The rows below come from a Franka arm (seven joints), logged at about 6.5 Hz.
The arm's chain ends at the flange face. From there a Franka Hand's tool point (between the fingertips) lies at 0.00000 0.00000 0.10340 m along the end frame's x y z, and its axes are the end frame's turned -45 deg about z.
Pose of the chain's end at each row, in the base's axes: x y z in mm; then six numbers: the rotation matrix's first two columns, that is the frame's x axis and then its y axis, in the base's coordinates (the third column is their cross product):
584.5 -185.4 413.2 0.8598 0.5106 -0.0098 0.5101 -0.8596 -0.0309
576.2 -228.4 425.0 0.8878 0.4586 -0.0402 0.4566 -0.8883 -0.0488
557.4 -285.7 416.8 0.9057 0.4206 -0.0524 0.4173 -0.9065 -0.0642
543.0 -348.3 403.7 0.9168 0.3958 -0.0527 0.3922 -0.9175 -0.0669
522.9 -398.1 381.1 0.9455 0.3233 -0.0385 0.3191 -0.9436 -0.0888
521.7 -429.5 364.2 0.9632 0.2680 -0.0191 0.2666 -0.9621 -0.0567
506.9 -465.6 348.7 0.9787 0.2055 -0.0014 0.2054 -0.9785 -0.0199
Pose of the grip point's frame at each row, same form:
582.0 -183.2 309.8 0.2473 0.9689 0.0149 0.9687 -0.2468 -0.0288
570.2 -225.8 321.8 0.3049 0.9524 0.0061 0.9506 -0.3038 -0.0629
549.7 -281.9 313.8 0.3454 0.9384 0.0083 0.9355 -0.3436 -0.0824
535.3 -344.1 300.7 0.3709 0.9286 0.0100 0.9256 -0.3689 -0.0846
516.2 -390.7 278.2 0.4429 0.8958 0.0356 0.8942 -0.4386 -0.0900
518.2 -424.4 261.0 0.4926 0.8698 0.0266 0.8696 -0.4908 -0.0536
506.3 -463.6 245.3 0.5468 0.8372 0.0131 0.8373 -0.5466 -0.0151

